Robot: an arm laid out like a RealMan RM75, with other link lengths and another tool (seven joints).
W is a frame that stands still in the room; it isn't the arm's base.
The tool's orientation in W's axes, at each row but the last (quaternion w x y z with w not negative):
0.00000, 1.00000, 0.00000, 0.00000
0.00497, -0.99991, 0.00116, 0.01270
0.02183, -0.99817, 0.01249, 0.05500
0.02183, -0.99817, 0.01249, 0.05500
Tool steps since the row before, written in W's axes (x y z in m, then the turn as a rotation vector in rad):
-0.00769, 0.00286, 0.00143, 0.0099, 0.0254, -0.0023
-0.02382, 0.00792, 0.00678, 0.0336, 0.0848, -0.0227
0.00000, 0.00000, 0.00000, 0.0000, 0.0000, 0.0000
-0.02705, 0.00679, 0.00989, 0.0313, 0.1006, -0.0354
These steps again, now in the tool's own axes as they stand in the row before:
-0.00769, -0.00286, -0.00143, 0.0099, -0.0254, 0.0023
-0.02400, -0.00793, -0.00609, 0.0340, -0.0847, 0.0227
0.00000, 0.00000, 0.00000, 0.0000, 0.0000, 0.0000
-0.02812, -0.00646, -0.00656, 0.0327, -0.0998, 0.0363

